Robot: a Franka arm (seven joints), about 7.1 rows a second.
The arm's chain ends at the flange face. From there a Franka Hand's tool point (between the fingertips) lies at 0.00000 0.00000 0.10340 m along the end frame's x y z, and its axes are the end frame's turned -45 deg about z.
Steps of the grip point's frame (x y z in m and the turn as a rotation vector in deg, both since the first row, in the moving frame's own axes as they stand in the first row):
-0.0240 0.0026 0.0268 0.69 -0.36 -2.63
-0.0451 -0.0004 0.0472 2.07 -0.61 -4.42
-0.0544 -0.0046 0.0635 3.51 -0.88 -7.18
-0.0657 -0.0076 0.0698 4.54 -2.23 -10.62
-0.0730 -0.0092 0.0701 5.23 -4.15 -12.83
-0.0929 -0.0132 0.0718 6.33 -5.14 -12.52
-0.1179 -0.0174 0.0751 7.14 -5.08 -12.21
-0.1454 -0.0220 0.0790 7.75 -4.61 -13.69
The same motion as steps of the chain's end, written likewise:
-0.0138 0.0192 0.0268 0.23 -0.74 -2.63
-0.0287 0.0333 0.0473 1.03 -1.90 -4.42
-0.0359 0.0382 0.0637 1.86 -3.10 -7.18
-0.0430 0.0432 0.0702 1.63 -4.79 -10.62
-0.0461 0.0451 0.0708 0.76 -6.63 -12.83
-0.0604 0.0563 0.0728 0.84 -8.11 -12.52
-0.0800 0.0720 0.0763 1.46 -8.64 -12.21
-0.1023 0.0893 0.0803 2.22 -8.74 -13.69

